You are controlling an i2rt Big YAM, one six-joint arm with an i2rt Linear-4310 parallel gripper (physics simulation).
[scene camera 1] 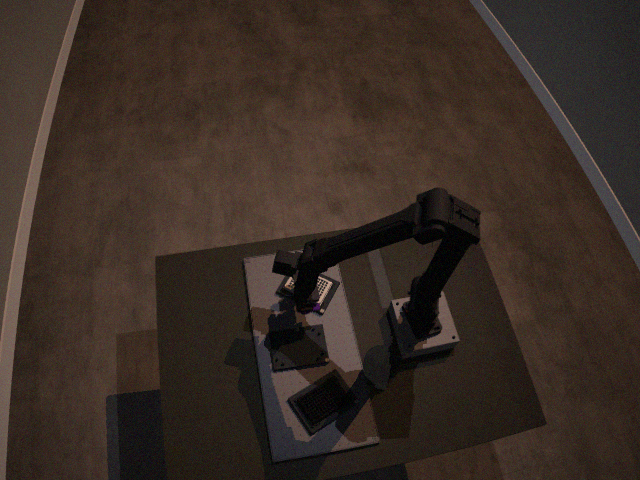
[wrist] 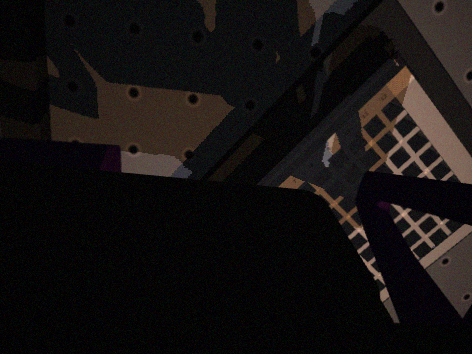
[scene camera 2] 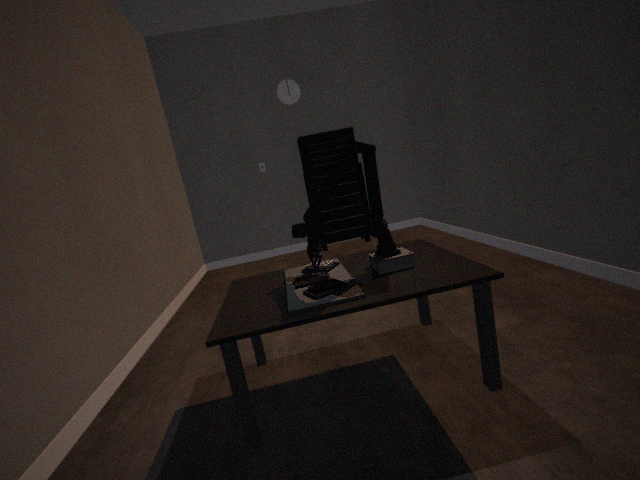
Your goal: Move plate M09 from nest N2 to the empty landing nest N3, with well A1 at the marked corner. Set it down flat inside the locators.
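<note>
Plate M09 [scene camera 1: 327,286] [scene camera 2: 327,265] [wrist: 413,142] is a pale well plate with a grid of dark wells. It lies in a dark nest frame at the far end of the grey perforated board [scene camera 1: 261,281] [wrist: 159,114]. My gripper [scene camera 1: 311,306] [scene camera 2: 316,256] [wrist: 245,175] is open and empty, low over one edge of the plate. In the wrist view one purple-tipped finger is over the wells and the other is over the bare board beside the nest. The empty landing nest [scene camera 1: 312,353], a dark base with corner locators, lies in the middle of the board.
A dark plate [scene camera 1: 321,400] [scene camera 2: 328,288] sits in a third nest at the near end of the board. The arm's base block [scene camera 1: 447,328] [scene camera 2: 397,260] stands to the right on the dark table [scene camera 1: 207,335] [scene camera 2: 439,269]. A tall dark slatted panel [scene camera 2: 330,180] stands behind the arm.
</note>
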